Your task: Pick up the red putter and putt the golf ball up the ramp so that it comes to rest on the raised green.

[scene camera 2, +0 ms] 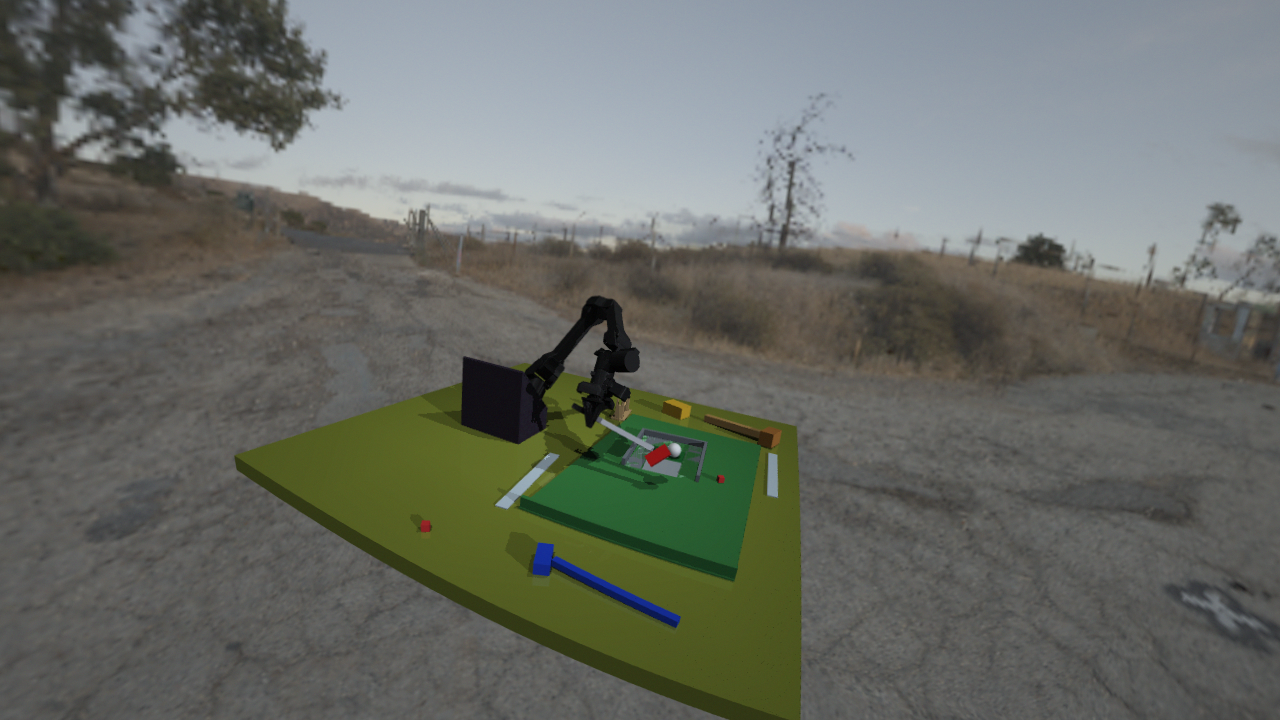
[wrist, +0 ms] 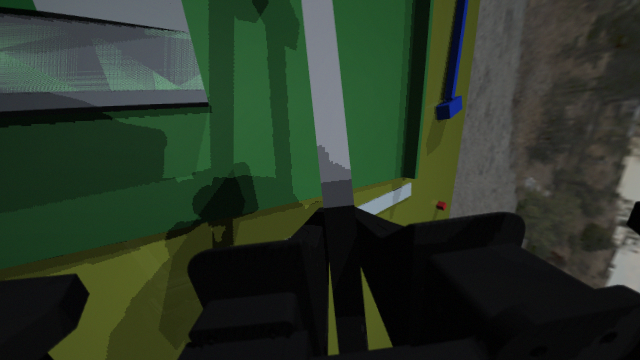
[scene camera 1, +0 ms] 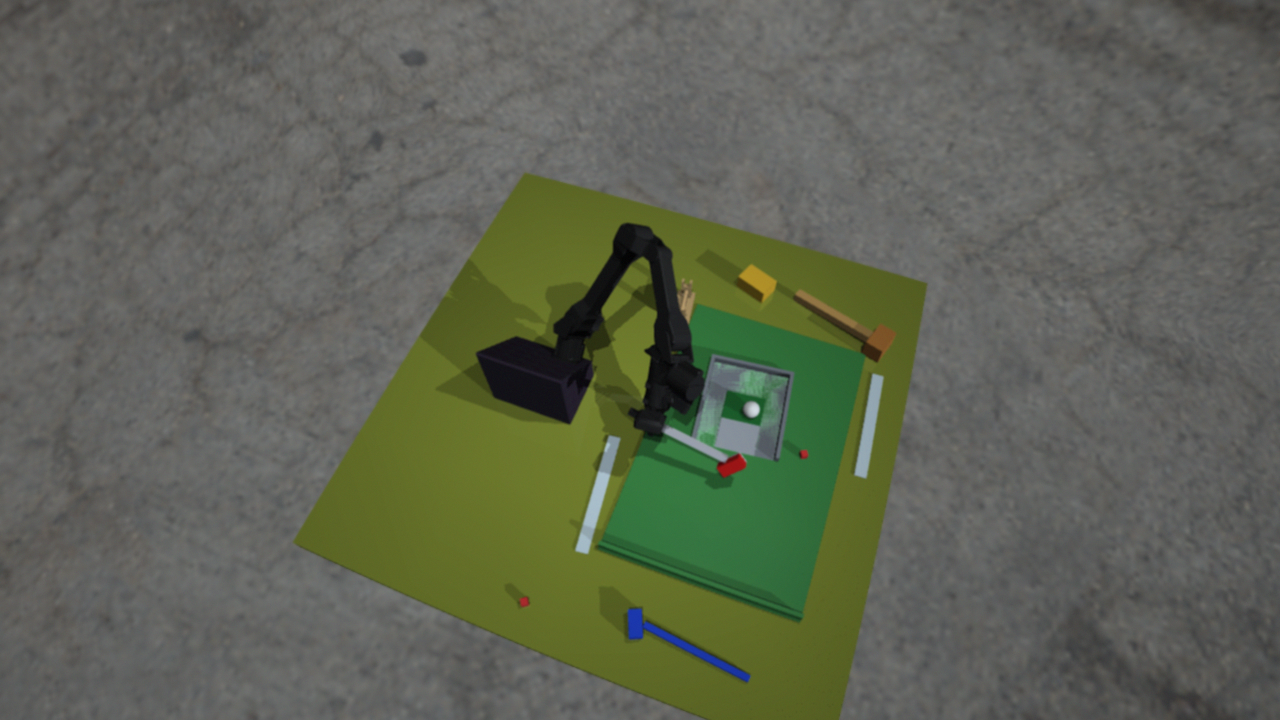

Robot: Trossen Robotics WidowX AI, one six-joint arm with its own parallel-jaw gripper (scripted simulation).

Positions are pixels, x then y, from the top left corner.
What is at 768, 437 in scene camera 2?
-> A wooden mallet.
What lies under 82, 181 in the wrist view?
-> A green mat.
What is the gripper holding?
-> A red putter.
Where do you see a green mat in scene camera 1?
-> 758, 530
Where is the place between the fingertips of the gripper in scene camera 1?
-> At 651, 433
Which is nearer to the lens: the blue putter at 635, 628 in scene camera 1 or the wooden mallet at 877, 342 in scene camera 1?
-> The blue putter.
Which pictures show the wooden mallet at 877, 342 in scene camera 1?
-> Scene camera 2 and scene camera 1 only.
